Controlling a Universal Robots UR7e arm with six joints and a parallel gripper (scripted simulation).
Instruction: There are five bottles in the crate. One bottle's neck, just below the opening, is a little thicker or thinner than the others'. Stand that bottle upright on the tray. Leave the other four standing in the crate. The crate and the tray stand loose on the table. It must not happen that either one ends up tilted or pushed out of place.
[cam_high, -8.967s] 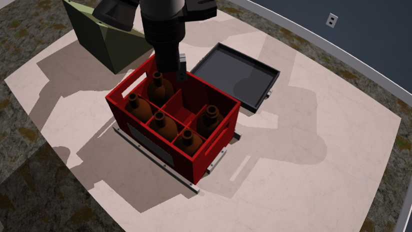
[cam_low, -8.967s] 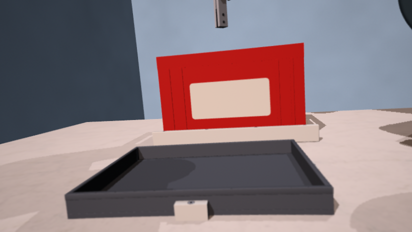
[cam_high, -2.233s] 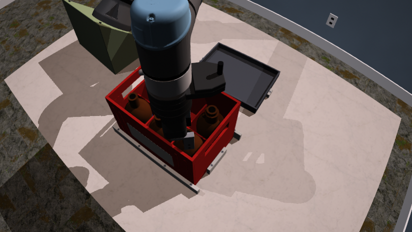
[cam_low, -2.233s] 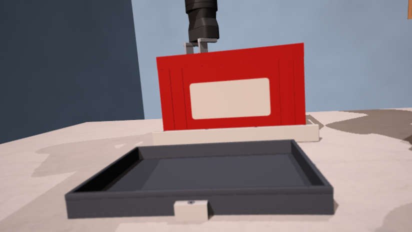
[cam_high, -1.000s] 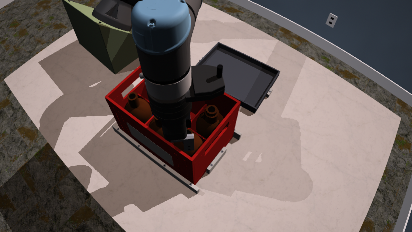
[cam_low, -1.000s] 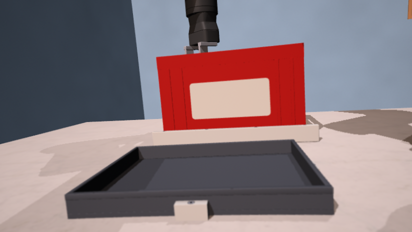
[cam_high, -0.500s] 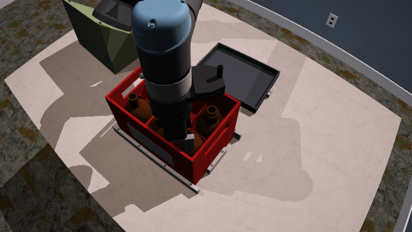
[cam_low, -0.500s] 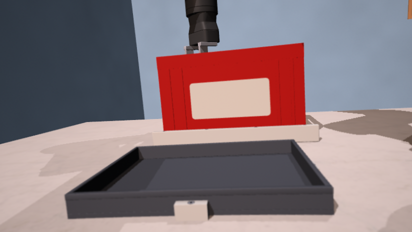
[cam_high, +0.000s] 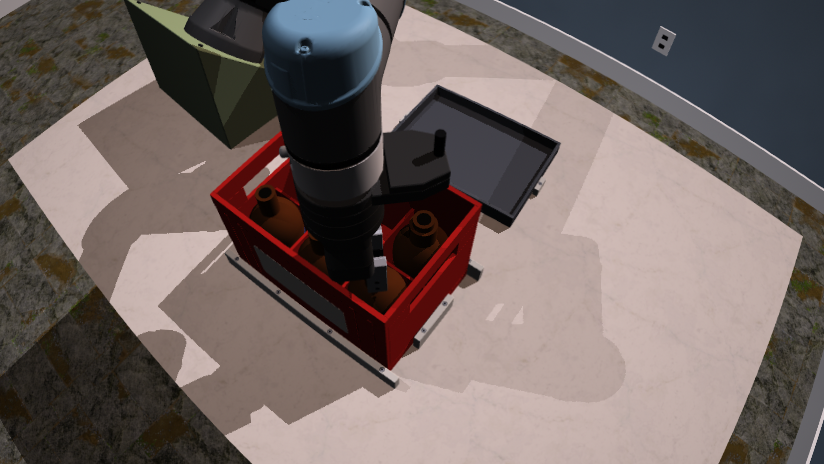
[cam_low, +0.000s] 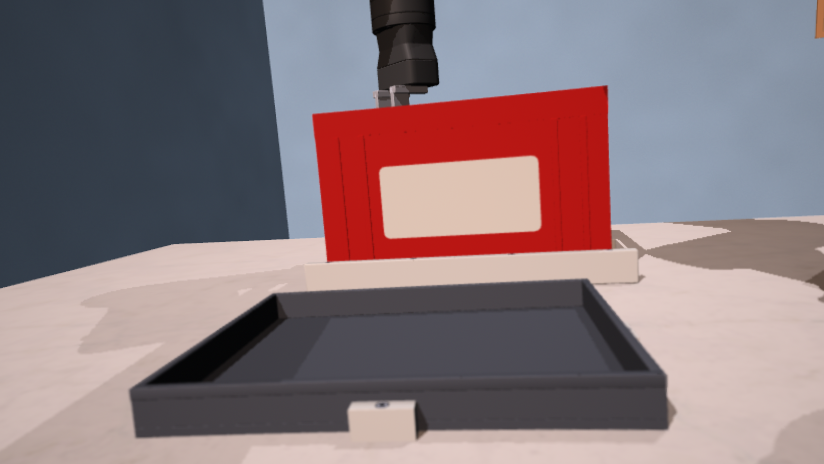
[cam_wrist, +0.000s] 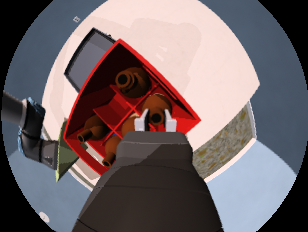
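Now: the bottle 8 cm to the left of my hand and 7 cm below it. The rest, counted from my hand: dark grey tray 32 cm to the left, 15 cm below, 11 cm behind; red crate 9 cm behind, 8 cm below, 3 cm to the left.
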